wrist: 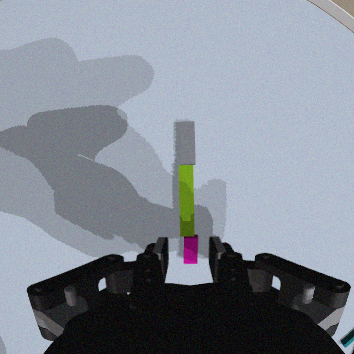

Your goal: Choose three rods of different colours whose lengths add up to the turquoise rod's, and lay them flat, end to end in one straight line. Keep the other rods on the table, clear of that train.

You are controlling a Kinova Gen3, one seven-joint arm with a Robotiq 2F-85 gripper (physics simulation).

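Places are measured from the arm's base along level axes (x down, y right, z back), in metres.
Pixels of known places: gripper, fingertip midpoint: (188,249).
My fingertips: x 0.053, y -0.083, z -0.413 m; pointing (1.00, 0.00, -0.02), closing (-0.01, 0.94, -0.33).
Observation:
Ahead of a thing's pixels: the offset from my fingertips to its top centre. "*": to the spot under its first point. Level surfaces: height alone.
A grey rod {dx -0.006, dy -0.026, dz -0.073 m} (184,142), a lime-green rod {dx -0.006, dy -0.013, dz -0.034 m} (186,195) and a magenta rod {dx -0.006, dy +0.001, dz -0.001 m} (190,250) lie flat in a line, end to end, up the middle of the wrist view. The grey one is farthest from me and looks a little wider; the magenta one is nearest and sits slightly to the right of the green one's axis. My gripper (188,249) is partly open, with its fingertips on either side of the magenta rod, nothing held. Part of a turquoise rod {* dx -0.002, dy +0.230, dz +0.068 m} (348,337) shows at the lower right edge.
The pale blue-grey round table top {dx +0.004 m} (280,110) lies under the rods, and its rim (337,14) curves across the upper right corner. Dark shadows of the arm fall across the left and middle of the table.

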